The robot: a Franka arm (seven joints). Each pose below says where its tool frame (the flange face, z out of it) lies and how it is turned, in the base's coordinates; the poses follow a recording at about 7 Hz.
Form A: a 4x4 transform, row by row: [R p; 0 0 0 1], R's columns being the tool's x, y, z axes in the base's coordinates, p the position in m. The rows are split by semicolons.
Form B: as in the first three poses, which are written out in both.
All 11 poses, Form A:
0.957, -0.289, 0.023, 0.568; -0.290, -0.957, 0.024, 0.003; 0.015, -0.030, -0.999, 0.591; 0, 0, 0, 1
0.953, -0.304, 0.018, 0.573; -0.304, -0.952, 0.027, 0.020; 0.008, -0.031, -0.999, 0.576; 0, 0, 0, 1
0.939, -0.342, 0.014, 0.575; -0.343, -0.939, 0.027, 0.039; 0.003, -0.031, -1.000, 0.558; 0, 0, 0, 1
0.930, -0.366, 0.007, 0.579; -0.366, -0.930, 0.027, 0.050; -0.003, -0.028, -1.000, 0.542; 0, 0, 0, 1
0.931, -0.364, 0.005, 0.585; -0.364, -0.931, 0.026, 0.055; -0.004, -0.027, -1.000, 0.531; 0, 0, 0, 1
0.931, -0.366, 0.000, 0.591; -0.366, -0.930, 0.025, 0.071; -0.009, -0.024, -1.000, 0.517; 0, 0, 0, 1
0.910, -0.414, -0.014, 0.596; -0.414, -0.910, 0.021, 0.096; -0.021, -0.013, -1.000, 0.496; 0, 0, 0, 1
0.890, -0.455, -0.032, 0.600; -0.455, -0.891, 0.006, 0.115; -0.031, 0.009, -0.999, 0.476; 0, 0, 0, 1
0.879, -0.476, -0.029, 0.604; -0.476, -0.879, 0.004, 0.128; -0.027, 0.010, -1.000, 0.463; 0, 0, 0, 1
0.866, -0.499, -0.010, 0.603; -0.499, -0.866, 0.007, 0.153; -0.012, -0.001, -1.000, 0.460; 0, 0, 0, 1
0.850, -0.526, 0.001, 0.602; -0.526, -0.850, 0.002, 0.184; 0.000, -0.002, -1.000, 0.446; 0, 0, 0, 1
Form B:
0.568, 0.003, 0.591, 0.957, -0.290, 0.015, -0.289, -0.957, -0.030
0.573, 0.020, 0.576, 0.953, -0.304, 0.008, -0.304, -0.952, -0.031
0.575, 0.039, 0.558, 0.939, -0.343, 0.003, -0.342, -0.939, -0.031
0.579, 0.050, 0.542, 0.930, -0.366, -0.003, -0.366, -0.930, -0.028
0.585, 0.055, 0.531, 0.931, -0.364, -0.004, -0.364, -0.931, -0.027
0.591, 0.071, 0.517, 0.931, -0.366, -0.009, -0.366, -0.930, -0.024
0.596, 0.096, 0.496, 0.910, -0.414, -0.021, -0.414, -0.910, -0.013
0.600, 0.115, 0.476, 0.890, -0.455, -0.031, -0.455, -0.891, 0.009
0.604, 0.128, 0.463, 0.879, -0.476, -0.027, -0.476, -0.879, 0.010
0.603, 0.153, 0.460, 0.866, -0.499, -0.012, -0.499, -0.866, -0.001
0.602, 0.184, 0.446, 0.850, -0.526, 0.000, -0.526, -0.850, -0.002

